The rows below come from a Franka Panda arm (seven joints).
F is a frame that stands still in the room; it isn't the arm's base.
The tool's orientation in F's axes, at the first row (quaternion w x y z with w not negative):
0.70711, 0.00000, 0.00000, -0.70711
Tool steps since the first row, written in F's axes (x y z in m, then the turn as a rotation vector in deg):
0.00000, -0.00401, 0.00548, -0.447, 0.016, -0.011
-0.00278, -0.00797, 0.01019, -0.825, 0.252, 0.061
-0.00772, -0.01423, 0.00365, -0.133, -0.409, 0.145
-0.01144, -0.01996, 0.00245, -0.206, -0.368, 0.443
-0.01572, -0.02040, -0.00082, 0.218, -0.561, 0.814
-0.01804, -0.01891, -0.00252, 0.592, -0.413, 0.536
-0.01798, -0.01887, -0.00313, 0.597, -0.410, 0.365
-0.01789, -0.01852, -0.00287, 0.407, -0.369, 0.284
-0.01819, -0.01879, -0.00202, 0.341, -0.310, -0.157
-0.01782, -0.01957, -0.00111, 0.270, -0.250, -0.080
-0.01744, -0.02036, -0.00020, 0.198, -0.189, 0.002
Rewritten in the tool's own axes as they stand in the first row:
0.00401, 0.00000, 0.00548, -0.016, -0.447, -0.011
0.00797, -0.00278, 0.01019, -0.252, -0.825, 0.061
0.01423, -0.00772, 0.00365, 0.409, -0.133, 0.145
0.01996, -0.01144, 0.00245, 0.368, -0.206, 0.443
0.02040, -0.01572, -0.00082, 0.561, 0.218, 0.814
0.01891, -0.01804, -0.00252, 0.413, 0.592, 0.536
0.01887, -0.01798, -0.00313, 0.410, 0.597, 0.365
0.01852, -0.01789, -0.00287, 0.369, 0.407, 0.284
0.01879, -0.01819, -0.00202, 0.310, 0.341, -0.157
0.01957, -0.01782, -0.00111, 0.250, 0.270, -0.080
0.02036, -0.01744, -0.00020, 0.189, 0.198, 0.002

